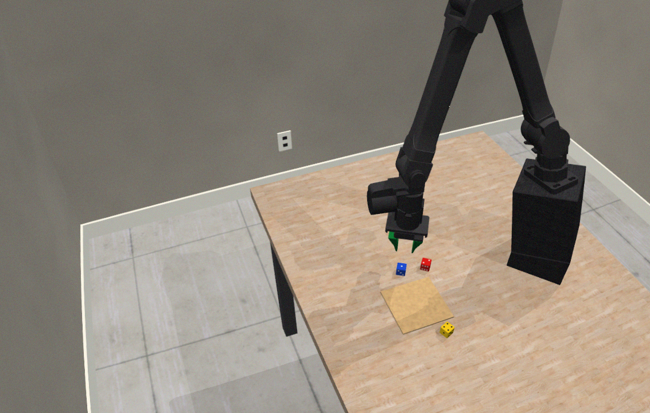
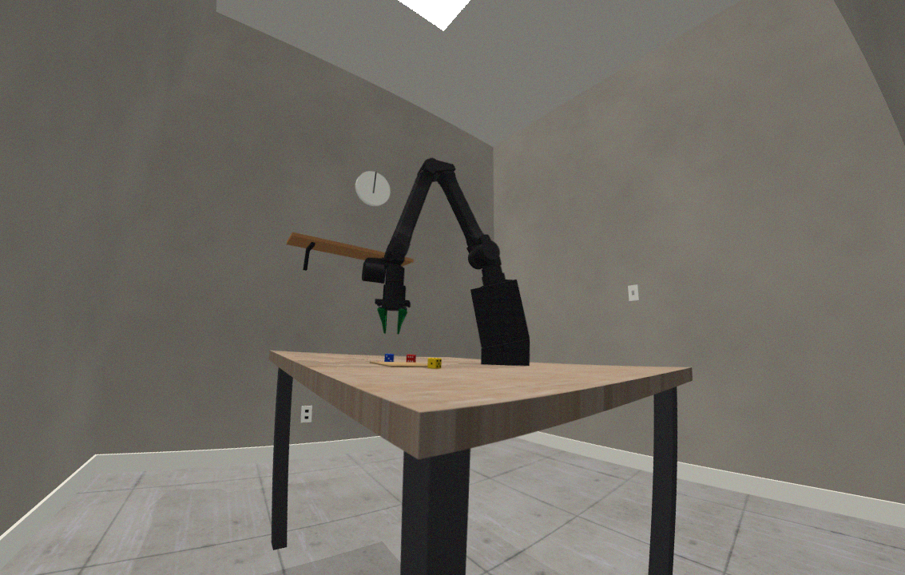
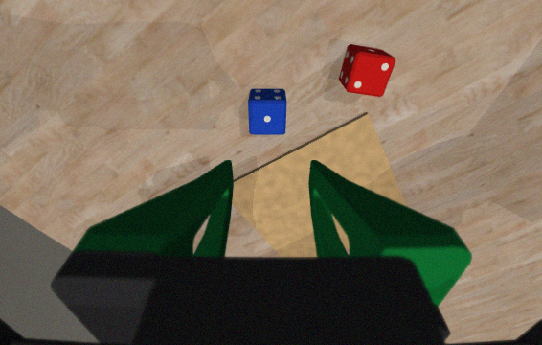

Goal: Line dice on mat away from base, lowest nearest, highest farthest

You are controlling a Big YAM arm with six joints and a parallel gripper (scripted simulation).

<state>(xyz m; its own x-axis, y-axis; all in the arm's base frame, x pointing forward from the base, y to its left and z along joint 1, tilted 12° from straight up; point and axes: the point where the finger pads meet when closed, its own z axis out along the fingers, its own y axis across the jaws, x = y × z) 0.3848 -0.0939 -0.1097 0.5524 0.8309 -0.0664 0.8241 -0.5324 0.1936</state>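
Now: the blue die 8 cm below my hand. Also, from my hand: red die (7 cm behind, 1 cm to the left, 8 cm below); tan mat (2 cm ahead, 11 cm to the left, 9 cm below); yellow die (1 cm behind, 22 cm to the left, 8 cm below).
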